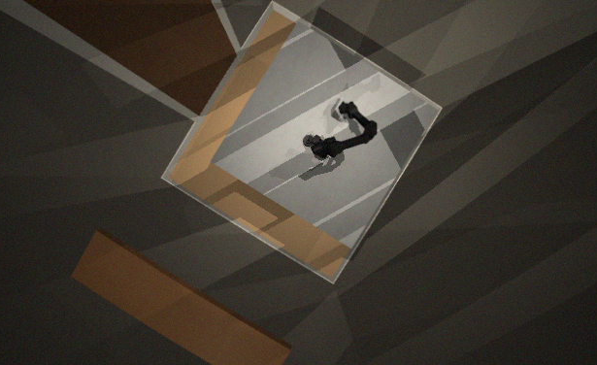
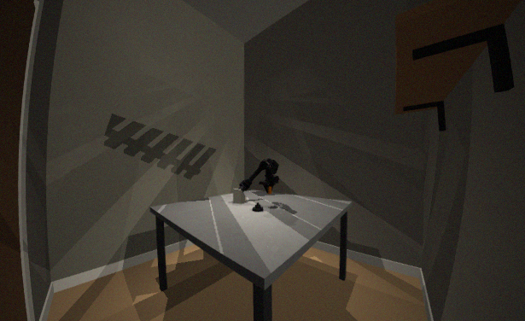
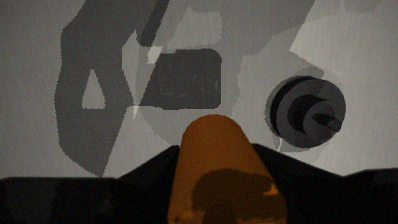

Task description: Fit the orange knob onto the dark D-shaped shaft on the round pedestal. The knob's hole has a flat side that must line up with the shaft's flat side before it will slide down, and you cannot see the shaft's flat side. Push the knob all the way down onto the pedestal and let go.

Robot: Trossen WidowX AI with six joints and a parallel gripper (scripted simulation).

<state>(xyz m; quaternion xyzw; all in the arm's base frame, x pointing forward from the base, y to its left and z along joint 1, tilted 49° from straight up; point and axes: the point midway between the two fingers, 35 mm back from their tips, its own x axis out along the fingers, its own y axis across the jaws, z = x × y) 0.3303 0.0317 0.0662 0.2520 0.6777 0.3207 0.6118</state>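
Right now the dark round pedestal is 12 cm to the right of my gripper tip, 10 cm below it and 1 cm behind it. Round my gripper tip: orange knob 2 cm above.
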